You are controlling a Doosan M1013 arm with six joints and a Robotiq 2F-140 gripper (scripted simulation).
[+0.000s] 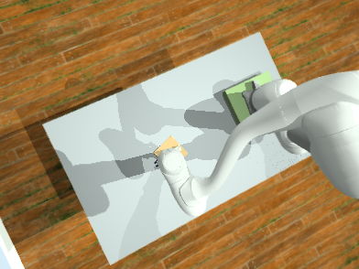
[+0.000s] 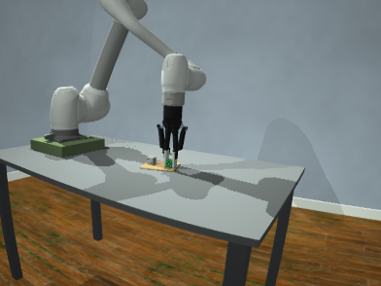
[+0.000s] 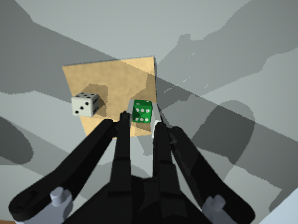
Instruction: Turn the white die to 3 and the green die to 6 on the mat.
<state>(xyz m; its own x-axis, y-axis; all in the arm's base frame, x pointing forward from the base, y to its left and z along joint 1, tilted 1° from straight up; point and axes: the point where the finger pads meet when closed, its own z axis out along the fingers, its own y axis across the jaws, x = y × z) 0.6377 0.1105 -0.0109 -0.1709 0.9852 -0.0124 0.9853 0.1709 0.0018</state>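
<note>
The green die is 20 mm below my hand. Also, from my hand: white die 90 mm behind, 20 mm to the right, 20 mm below; black die 200 mm behind, 220 mm to the left, 20 mm below; tan mat 40 mm behind, 10 mm to the right, 40 mm below.
</note>
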